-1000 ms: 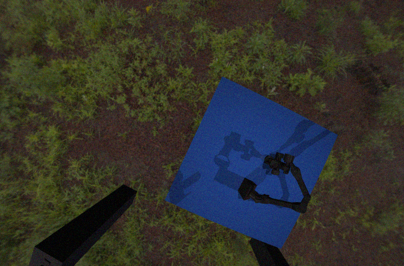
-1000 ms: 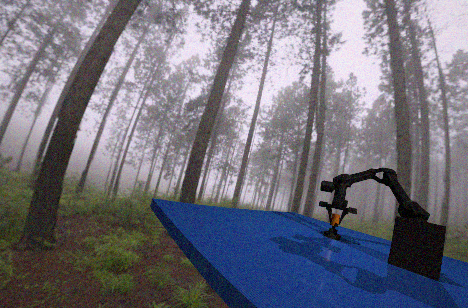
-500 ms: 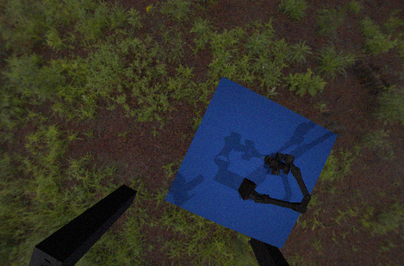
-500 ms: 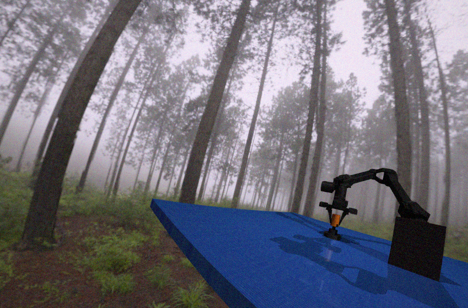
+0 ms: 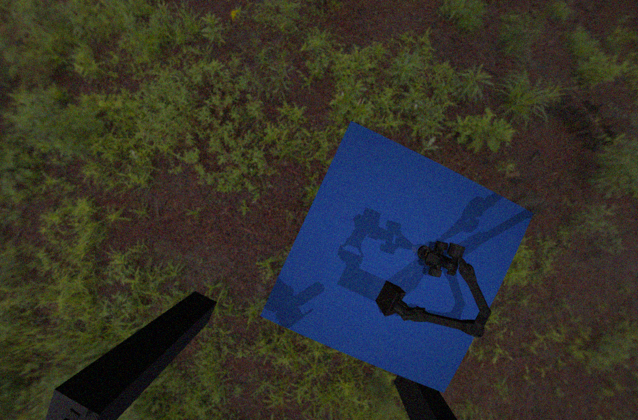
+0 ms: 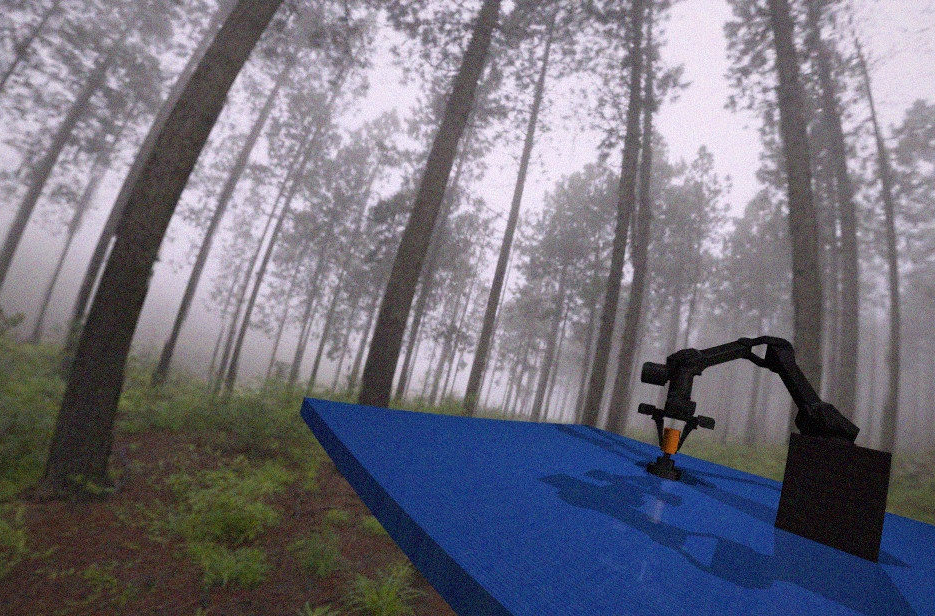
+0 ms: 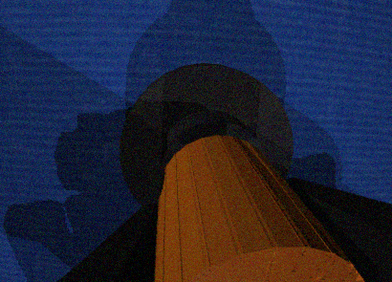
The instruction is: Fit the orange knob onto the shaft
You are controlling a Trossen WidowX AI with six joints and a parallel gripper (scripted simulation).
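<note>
Now: gripper tip 2 cm below the orange knob. The rest, counted from my gripper tip: dark round pedestal 4 cm below.
</note>
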